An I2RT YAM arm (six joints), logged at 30 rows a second.
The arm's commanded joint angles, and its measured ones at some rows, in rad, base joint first. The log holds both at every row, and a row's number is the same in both.
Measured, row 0:
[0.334, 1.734, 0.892, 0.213, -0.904, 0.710]
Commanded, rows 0 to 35:
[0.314, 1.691, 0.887, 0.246, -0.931, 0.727]
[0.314, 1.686, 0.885, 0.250, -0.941, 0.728]
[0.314, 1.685, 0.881, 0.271, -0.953, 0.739]
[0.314, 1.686, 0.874, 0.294, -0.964, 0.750]
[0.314, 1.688, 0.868, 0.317, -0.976, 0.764]
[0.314, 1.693, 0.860, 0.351, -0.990, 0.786]
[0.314, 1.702, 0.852, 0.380, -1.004, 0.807]
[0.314, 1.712, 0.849, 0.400, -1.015, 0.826]
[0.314, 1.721, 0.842, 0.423, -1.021, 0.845]
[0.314, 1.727, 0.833, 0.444, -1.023, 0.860]
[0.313, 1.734, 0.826, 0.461, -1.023, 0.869]
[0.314, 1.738, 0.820, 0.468, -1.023, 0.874]
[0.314, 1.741, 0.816, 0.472, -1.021, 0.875]
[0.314, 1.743, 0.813, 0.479, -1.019, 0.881]
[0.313, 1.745, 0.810, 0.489, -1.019, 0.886]
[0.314, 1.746, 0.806, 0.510, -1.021, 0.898]
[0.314, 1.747, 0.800, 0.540, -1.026, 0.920]
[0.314, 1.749, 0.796, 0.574, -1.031, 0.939]
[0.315, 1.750, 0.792, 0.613, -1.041, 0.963]
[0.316, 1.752, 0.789, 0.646, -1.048, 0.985]
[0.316, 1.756, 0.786, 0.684, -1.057, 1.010]
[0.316, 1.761, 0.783, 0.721, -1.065, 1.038]
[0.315, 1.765, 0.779, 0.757, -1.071, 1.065]
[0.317, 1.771, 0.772, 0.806, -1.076, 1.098]
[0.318, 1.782, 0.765, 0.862, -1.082, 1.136]
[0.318, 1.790, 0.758, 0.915, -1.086, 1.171]
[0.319, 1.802, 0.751, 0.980, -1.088, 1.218]
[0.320, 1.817, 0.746, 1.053, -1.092, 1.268]
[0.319, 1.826, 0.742, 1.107, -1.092, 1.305]
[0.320, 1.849, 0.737, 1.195, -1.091, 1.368]
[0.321, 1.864, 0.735, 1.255, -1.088, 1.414]
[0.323, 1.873, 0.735, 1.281, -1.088, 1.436]
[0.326, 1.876, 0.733, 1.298, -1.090, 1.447]
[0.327, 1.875, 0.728, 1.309, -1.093, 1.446]
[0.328, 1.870, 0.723, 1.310, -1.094, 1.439]
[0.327, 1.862, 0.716, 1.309, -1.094, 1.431]
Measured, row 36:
[0.318, 1.871, 0.726, 1.144, -1.073, 1.359]
